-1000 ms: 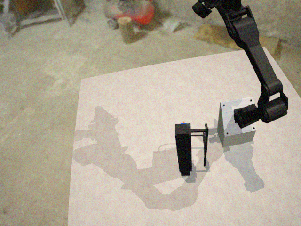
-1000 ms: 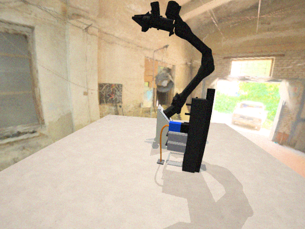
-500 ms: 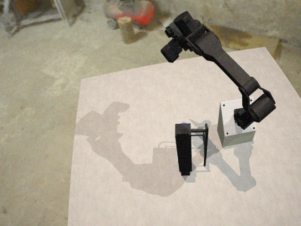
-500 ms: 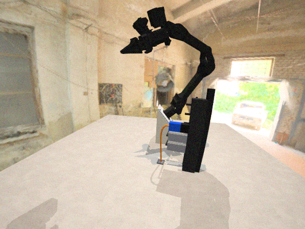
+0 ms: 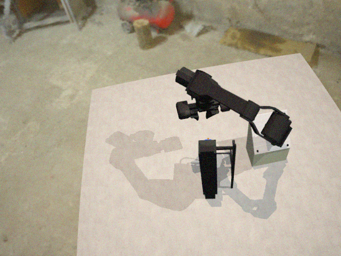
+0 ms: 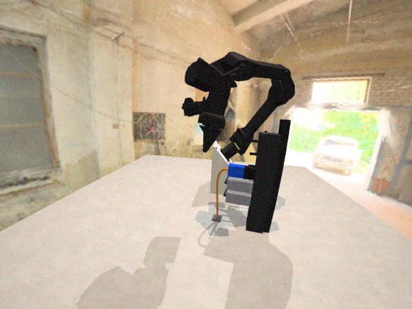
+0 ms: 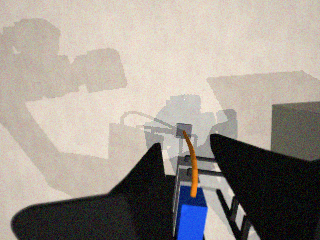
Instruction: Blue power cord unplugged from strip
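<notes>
Right now the blue plug is 110 mm to the left of my gripper tip, 40 mm below it and 10 mm behind it.
</notes>
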